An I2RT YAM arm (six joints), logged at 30 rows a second.
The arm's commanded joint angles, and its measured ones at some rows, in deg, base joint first. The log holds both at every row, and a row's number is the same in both.
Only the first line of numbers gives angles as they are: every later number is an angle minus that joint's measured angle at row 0.
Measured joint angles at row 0:
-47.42, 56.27, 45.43, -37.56, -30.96, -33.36
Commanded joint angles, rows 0 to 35:
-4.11, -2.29, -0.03, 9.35, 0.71, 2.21
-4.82, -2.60, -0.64, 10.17, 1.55, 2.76
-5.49, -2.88, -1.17, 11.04, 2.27, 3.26
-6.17, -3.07, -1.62, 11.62, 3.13, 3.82
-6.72, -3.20, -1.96, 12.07, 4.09, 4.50
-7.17, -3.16, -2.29, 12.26, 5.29, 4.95
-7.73, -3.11, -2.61, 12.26, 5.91, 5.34
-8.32, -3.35, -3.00, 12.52, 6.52, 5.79
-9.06, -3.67, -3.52, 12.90, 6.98, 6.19
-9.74, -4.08, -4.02, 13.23, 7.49, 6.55
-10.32, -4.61, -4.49, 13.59, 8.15, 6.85
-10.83, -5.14, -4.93, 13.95, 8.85, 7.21
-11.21, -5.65, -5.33, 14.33, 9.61, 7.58
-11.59, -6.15, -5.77, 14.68, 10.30, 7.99
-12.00, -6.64, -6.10, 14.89, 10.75, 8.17
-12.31, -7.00, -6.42, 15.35, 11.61, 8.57
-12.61, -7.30, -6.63, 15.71, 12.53, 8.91
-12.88, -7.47, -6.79, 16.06, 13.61, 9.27
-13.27, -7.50, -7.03, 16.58, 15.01, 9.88
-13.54, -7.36, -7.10, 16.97, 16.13, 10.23
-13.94, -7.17, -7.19, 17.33, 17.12, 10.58
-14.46, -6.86, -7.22, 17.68, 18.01, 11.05
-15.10, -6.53, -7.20, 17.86, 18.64, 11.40
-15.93, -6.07, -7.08, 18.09, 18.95, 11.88
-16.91, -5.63, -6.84, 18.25, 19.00, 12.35
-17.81, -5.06, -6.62, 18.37, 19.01, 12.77
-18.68, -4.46, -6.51, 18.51, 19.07, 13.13
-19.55, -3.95, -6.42, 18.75, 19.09, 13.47
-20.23, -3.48, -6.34, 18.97, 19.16, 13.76
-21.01, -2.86, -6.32, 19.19, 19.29, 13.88
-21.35, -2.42, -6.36, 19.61, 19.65, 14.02
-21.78, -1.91, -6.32, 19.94, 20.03, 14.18
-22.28, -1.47, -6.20, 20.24, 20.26, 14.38
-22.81, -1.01, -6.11, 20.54, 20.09, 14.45
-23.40, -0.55, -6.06, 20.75, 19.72, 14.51
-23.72, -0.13, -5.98, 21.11, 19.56, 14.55
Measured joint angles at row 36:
-21.99, -0.66, -7.89, 13.38, 19.65, 12.91
